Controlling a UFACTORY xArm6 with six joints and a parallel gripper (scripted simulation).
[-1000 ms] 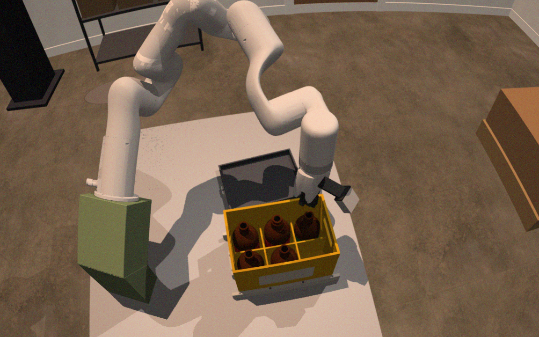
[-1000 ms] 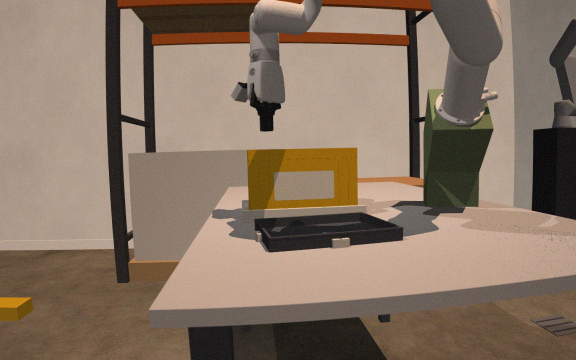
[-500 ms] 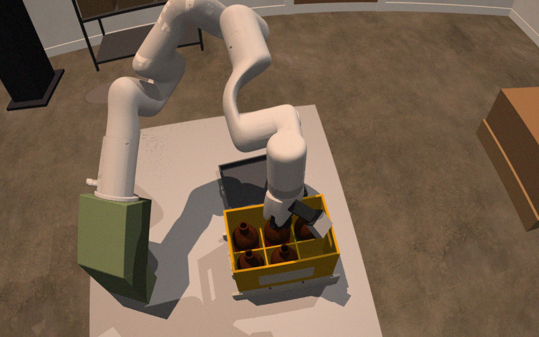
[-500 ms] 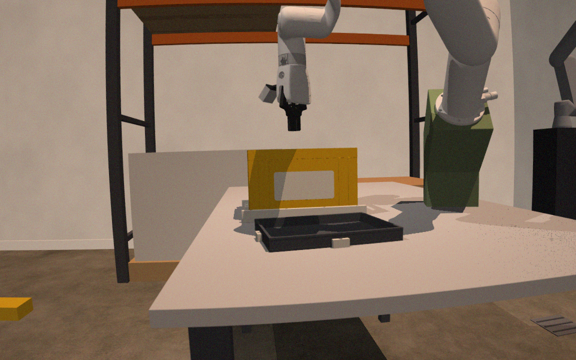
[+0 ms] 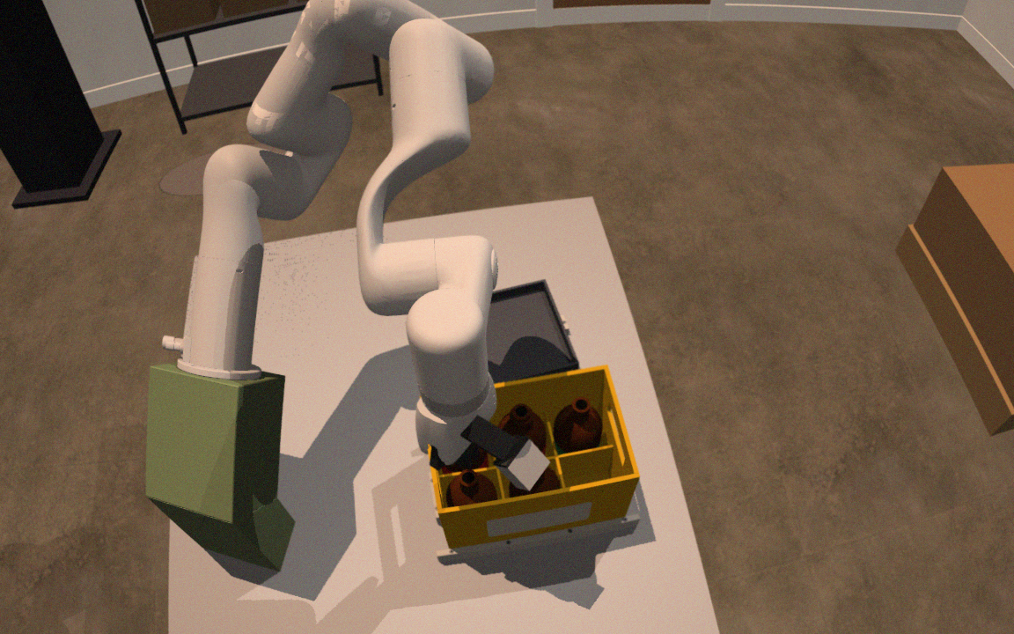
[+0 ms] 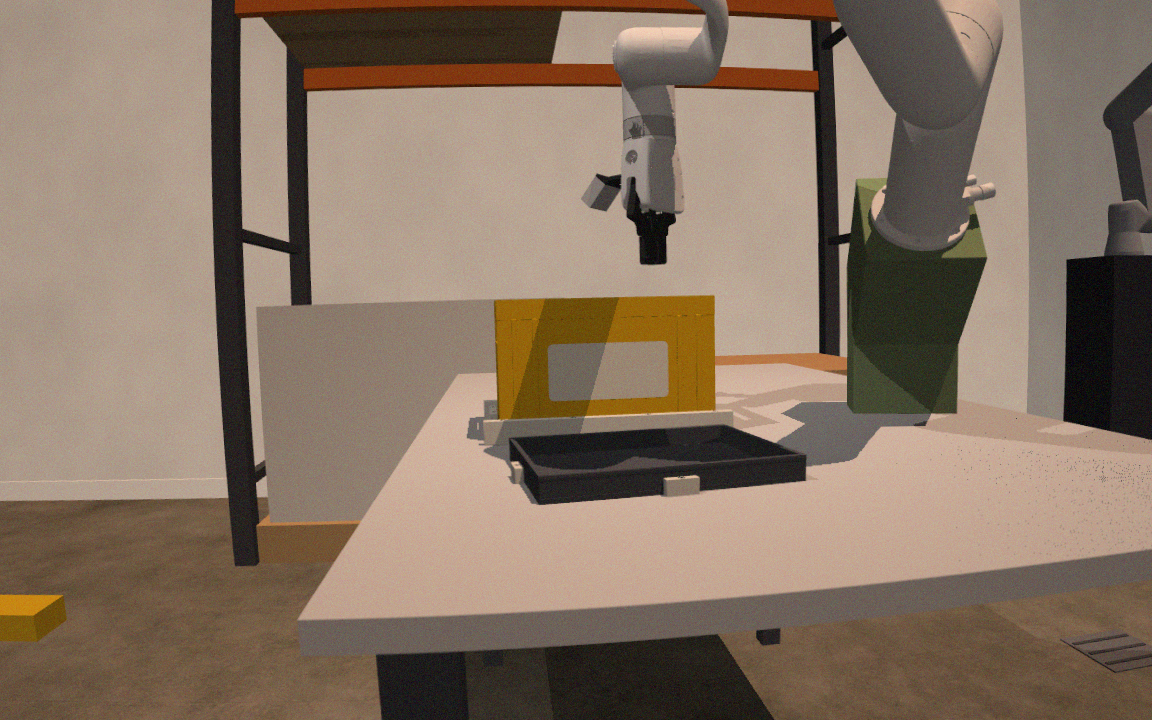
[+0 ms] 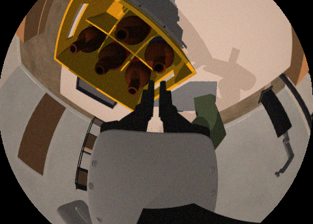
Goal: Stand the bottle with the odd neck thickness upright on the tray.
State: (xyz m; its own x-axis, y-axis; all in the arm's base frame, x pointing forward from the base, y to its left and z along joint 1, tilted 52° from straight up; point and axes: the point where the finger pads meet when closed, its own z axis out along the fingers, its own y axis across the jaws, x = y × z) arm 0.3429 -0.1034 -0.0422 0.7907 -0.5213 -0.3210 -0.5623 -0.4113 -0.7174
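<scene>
The yellow crate lies 16 cm below my hand, 8 cm ahead of it and 5 cm to the left of it. From my hand the other things lie so: glass bottle: 15 cm below, 10 cm to the left, 7 cm ahead; dark tray: 33 cm to the left, 23 cm below, 3 cm ahead.
</scene>
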